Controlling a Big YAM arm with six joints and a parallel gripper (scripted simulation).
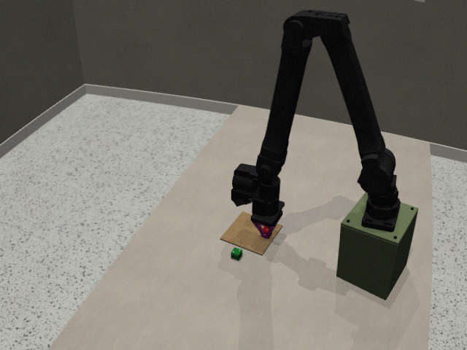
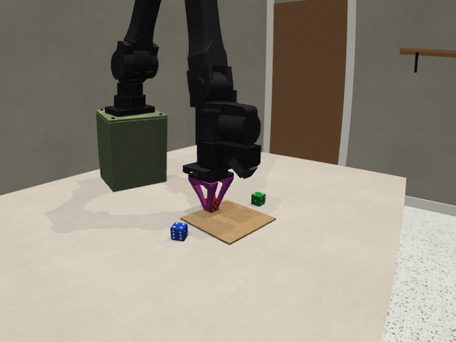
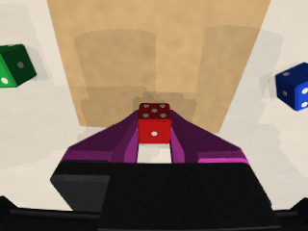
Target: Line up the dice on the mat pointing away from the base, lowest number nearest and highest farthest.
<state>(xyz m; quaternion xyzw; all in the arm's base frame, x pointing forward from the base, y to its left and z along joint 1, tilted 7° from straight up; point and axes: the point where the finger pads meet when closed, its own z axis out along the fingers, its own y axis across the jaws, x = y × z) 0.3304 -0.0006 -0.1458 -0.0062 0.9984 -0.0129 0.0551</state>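
Now: hand right at the red die. The rest, counted from my hand: blue die (3 cm ahead, 12 cm to the right, 1 cm below); tan mat (5 cm ahead, 2 cm below); green die (5 cm ahead, 11 cm to the left, 1 cm below).
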